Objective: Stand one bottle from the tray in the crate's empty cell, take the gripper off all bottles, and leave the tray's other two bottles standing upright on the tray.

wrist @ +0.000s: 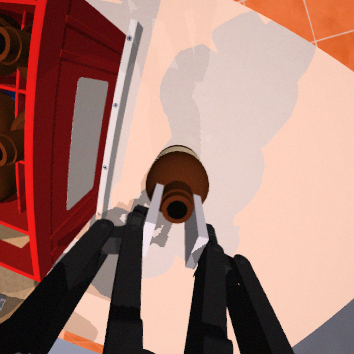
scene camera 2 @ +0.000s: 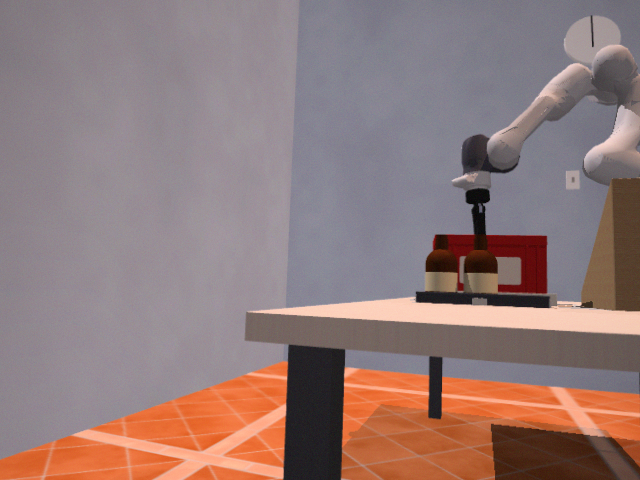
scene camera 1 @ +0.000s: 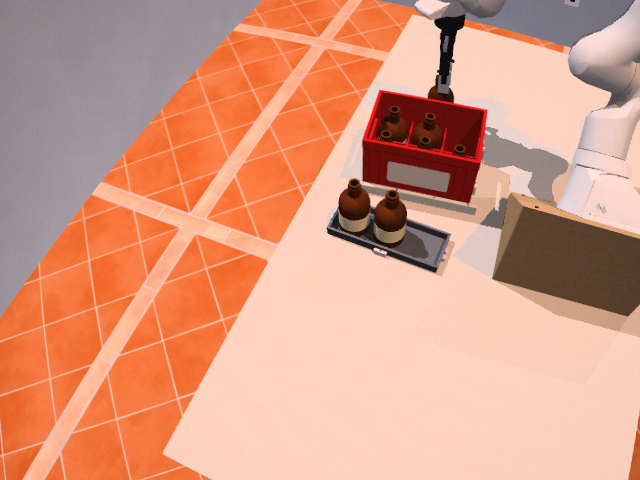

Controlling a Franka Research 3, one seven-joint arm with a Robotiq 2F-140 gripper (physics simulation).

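My gripper (scene camera 1: 443,88) (wrist: 174,201) is shut on the neck of an upright brown bottle (scene camera 1: 439,96) (wrist: 177,171). This bottle is outside the red crate (scene camera 1: 372,167) (scene camera 2: 533,263) (wrist: 56,135), behind its back wall in scene camera 1 and apart from the wall in the wrist view. Its base is hidden, so contact with the table cannot be told. Several bottles stand in the crate; its back right cell shows no bottle. Two bottles, the left one (scene camera 1: 354,206) (scene camera 2: 440,268) and the right one (scene camera 1: 390,219) (scene camera 2: 480,268), stand upright on the dark tray (scene camera 1: 413,260) (scene camera 2: 522,300).
A brown wooden block (scene camera 1: 568,258) (scene camera 2: 622,248) stands at the right, near the arm's base. A light rail (wrist: 116,105) runs along the foot of the crate in the wrist view. The tray lies in front of the crate in scene camera 1. The table's left edge runs beside both.
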